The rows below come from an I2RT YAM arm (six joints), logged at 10 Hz.
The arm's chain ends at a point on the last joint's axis. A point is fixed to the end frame.
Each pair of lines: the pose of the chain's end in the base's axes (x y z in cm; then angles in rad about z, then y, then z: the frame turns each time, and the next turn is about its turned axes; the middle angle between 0 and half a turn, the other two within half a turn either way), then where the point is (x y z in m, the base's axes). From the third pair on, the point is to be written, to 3 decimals.
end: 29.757 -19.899 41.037 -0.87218 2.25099 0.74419
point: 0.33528 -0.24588 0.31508
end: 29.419 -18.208 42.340 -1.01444 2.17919 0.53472
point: 0.32234 -0.24399 0.33354
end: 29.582 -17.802 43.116 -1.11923 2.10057 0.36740
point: 0.316 -0.252 0.349
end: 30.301 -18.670 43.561 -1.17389 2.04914 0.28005
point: 0.318 -0.267 0.358
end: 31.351 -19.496 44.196 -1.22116 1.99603 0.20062
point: 0.324 -0.281 0.370
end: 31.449 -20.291 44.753 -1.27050 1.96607 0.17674
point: 0.321 -0.292 0.379
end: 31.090 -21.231 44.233 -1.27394 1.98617 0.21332
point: 0.317 -0.300 0.371
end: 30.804 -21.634 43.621 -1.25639 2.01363 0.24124
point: 0.316 -0.301 0.362
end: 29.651 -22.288 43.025 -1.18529 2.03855 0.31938
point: 0.312 -0.304 0.353
